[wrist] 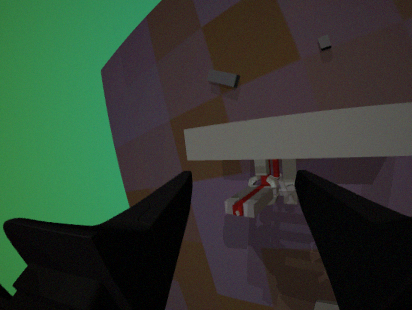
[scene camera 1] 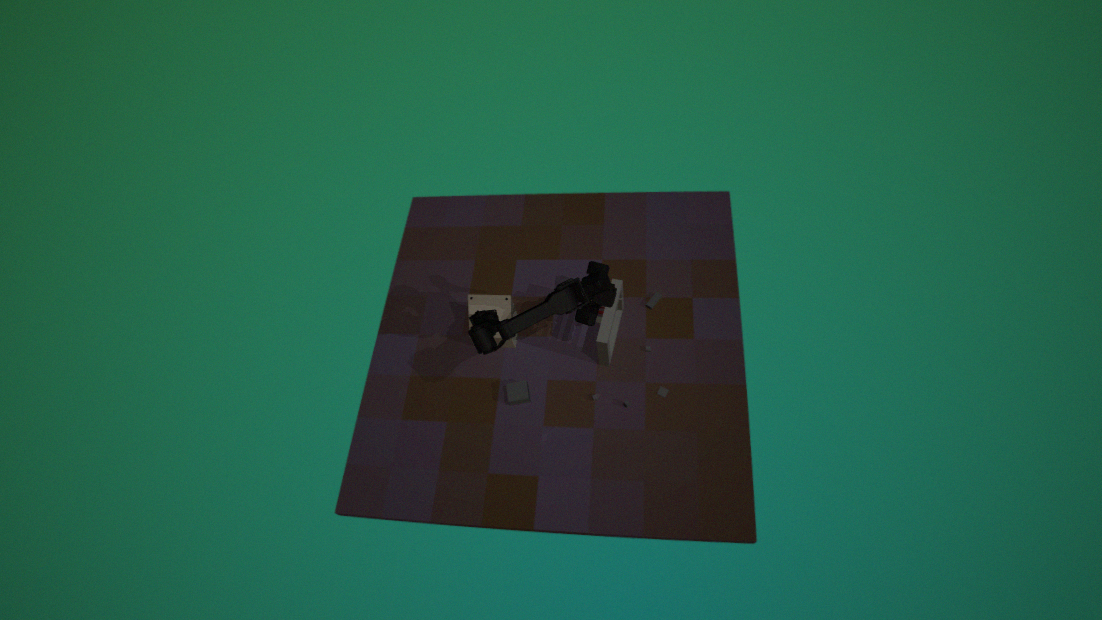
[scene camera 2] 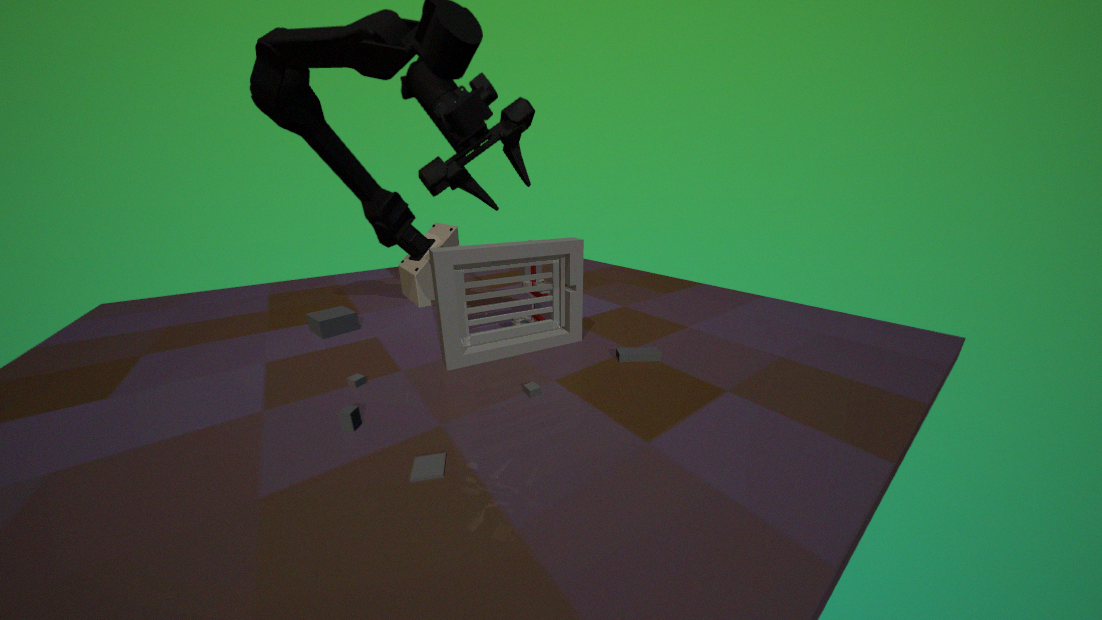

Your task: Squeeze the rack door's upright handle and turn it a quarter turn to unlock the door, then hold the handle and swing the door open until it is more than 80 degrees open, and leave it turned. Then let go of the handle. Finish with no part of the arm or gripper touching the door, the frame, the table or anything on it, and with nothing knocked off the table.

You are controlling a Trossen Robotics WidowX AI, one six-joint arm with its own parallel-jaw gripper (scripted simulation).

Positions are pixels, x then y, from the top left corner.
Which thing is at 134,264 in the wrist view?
The gripper.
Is the gripper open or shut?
Open.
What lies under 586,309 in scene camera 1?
The gripper.
